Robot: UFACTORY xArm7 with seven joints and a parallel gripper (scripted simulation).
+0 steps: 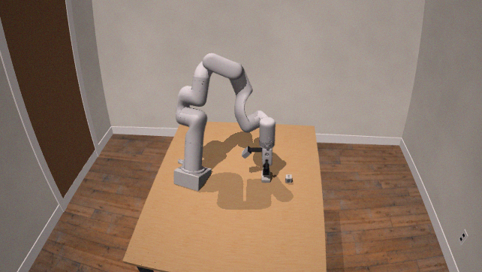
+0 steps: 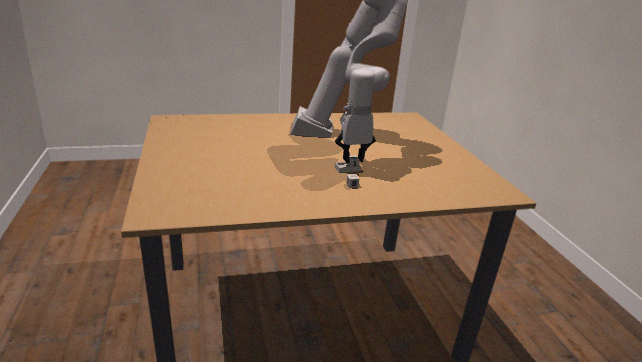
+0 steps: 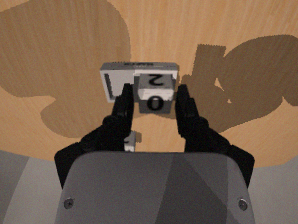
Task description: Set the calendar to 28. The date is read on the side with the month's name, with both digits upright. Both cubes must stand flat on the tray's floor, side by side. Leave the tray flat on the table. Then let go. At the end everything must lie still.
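Now: the grey calendar tray 40 mm below my hand and 20 mm to the right of it.
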